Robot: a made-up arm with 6 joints.
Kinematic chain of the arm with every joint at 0, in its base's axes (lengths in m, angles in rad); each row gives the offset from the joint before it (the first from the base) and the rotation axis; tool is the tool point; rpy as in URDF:
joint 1: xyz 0 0 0.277 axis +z
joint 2: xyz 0 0 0 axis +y
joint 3: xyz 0.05 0 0.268 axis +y
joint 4: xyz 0.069 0 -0.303 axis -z
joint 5: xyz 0 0 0 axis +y
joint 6: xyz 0.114 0 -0.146 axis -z
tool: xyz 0 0 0 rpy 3.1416 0 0
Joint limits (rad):
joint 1: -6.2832..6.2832
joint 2: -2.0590..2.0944
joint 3: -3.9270..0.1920
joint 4: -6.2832..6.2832
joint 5: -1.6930..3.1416
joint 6: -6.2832..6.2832
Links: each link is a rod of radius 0.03 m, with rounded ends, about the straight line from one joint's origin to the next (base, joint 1, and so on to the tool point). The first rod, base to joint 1, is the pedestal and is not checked.
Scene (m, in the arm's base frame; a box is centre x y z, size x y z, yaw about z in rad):
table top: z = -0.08
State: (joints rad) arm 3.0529 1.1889 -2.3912 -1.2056 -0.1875 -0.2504
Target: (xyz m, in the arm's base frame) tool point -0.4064 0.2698 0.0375
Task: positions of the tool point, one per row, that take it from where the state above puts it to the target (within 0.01 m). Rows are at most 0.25 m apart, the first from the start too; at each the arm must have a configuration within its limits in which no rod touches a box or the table.
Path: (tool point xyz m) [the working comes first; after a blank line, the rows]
Joints at the target: 2.1822 1.2023 -1.6704 -1.7566 -0.6942 -0.2504
Straight joint move there: clear.

1: -0.6621 0.0966 0.1787
2: -0.5483 0.2145 0.0915
3: -0.4064 0.2698 0.0375

